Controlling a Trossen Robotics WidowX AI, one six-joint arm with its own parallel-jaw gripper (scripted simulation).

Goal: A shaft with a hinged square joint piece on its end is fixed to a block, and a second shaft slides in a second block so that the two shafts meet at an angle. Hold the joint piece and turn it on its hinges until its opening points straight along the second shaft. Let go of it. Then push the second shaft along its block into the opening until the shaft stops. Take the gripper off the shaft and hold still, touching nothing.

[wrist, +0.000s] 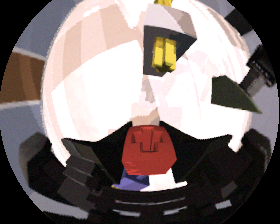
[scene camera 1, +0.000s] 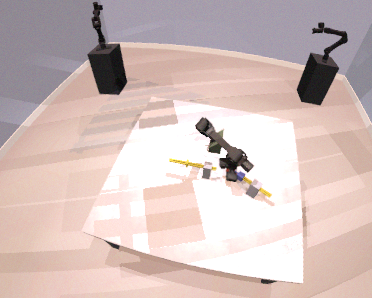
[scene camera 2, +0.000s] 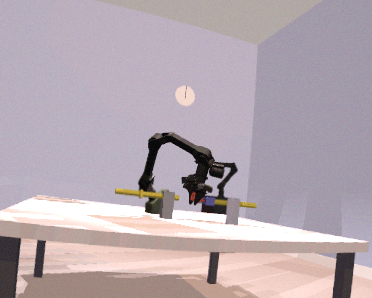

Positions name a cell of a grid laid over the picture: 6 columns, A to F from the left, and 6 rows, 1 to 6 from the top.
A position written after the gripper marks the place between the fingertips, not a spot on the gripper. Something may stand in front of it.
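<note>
Gripper (wrist: D4), red joint piece (wrist: D5).
</note>
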